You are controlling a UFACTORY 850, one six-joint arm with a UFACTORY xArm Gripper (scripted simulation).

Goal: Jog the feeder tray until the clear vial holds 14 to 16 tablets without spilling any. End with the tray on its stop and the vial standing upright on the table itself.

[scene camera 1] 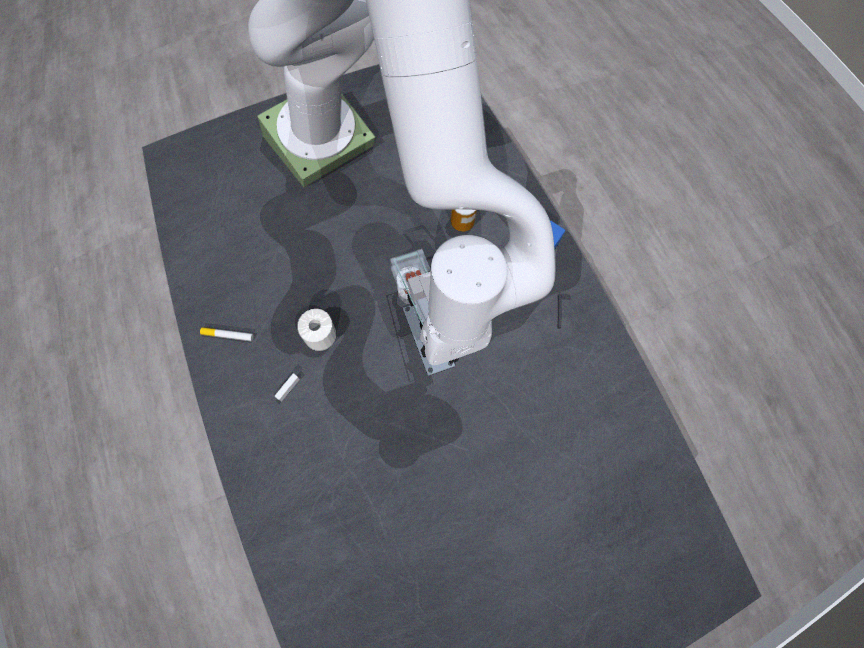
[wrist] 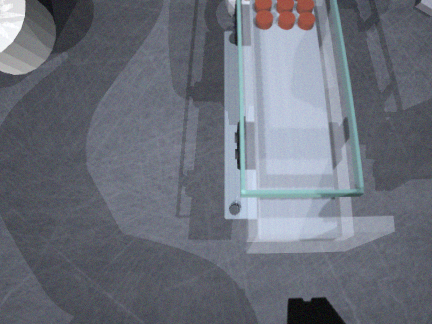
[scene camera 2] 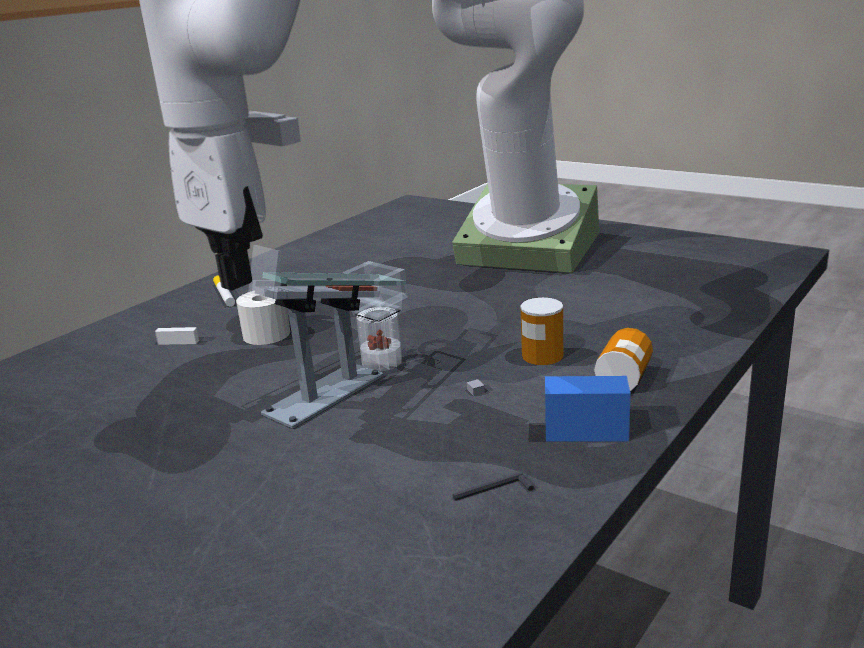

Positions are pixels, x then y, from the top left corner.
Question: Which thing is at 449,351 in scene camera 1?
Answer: The gripper.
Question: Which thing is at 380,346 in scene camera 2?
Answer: A clear vial.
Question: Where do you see a blue box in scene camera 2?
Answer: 578,408
